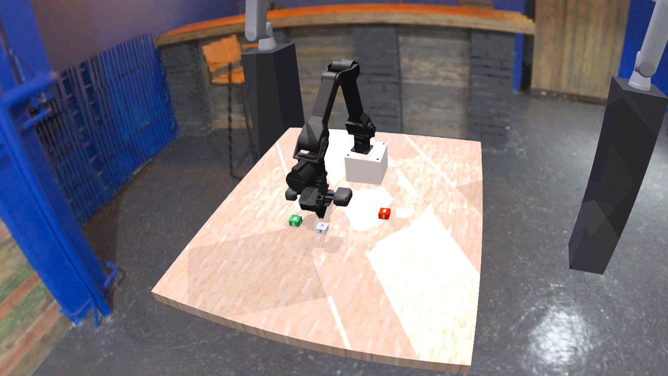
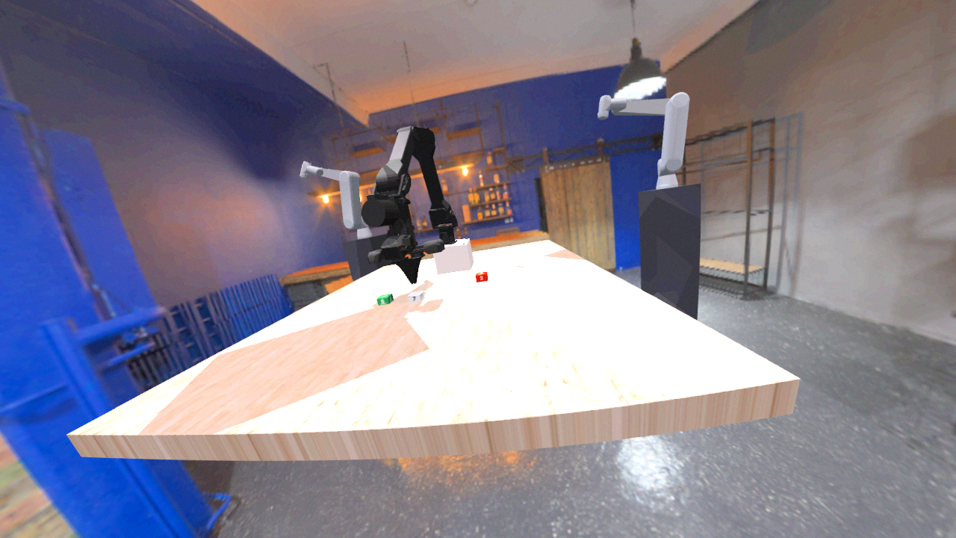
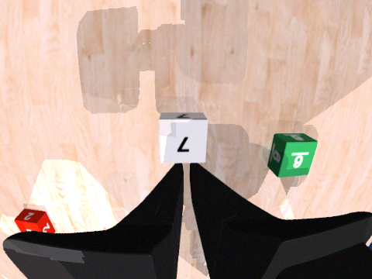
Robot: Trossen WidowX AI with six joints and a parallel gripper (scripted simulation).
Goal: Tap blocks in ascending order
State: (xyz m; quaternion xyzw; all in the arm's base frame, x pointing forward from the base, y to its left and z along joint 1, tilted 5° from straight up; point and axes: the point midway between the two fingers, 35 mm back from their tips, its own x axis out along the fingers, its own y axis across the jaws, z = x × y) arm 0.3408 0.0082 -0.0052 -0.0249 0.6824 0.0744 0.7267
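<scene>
Right now the white block is 10 mm ahead of my gripper tip and 30 mm below it. From my gripper tip the other things lie so: red block 120 mm behind, 150 mm to the left, 30 mm below; green block 90 mm to the right, 30 mm below.
</scene>
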